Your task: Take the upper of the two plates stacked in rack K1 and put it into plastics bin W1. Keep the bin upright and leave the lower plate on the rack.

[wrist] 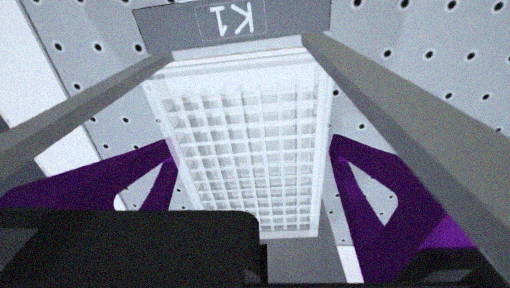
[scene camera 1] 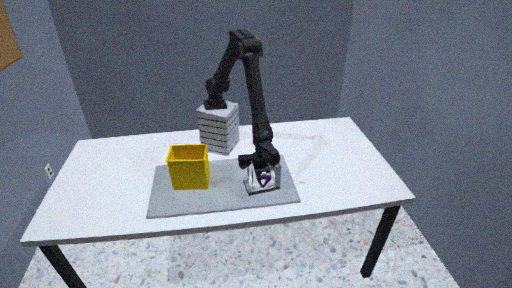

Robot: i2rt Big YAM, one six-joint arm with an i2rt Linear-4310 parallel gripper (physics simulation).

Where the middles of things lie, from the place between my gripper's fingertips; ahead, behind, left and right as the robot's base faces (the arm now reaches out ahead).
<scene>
I see the gridded plate [wrist: 250, 134] 1 cm to the left of my hand and 1 cm above it. Also, from my hand: yellow plastics bin W1 [scene camera 1: 188, 165] (12 cm behind, 32 cm to the right, 6 cm above).
</scene>
